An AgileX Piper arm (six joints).
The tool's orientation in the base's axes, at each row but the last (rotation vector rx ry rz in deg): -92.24, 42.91, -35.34; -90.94, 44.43, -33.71; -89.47, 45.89, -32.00; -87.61, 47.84, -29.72; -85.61, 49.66, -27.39
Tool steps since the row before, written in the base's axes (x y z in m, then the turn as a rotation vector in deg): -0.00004, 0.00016, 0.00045, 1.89, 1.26, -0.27; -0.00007, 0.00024, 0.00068, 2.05, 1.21, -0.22; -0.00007, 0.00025, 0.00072, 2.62, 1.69, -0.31; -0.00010, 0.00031, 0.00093, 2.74, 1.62, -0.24; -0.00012, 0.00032, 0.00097, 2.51, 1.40, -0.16
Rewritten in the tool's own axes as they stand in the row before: -0.00015, -0.00045, 0.00000, 0.28, -0.11, 2.27; -0.00026, -0.00067, 0.00000, 0.42, -0.18, 2.35; -0.00030, -0.00070, 0.00000, 0.43, -0.20, 3.10; -0.00043, -0.00088, -0.00001, 0.55, -0.30, 3.13; -0.00051, -0.00089, -0.00001, 0.56, -0.33, 2.80
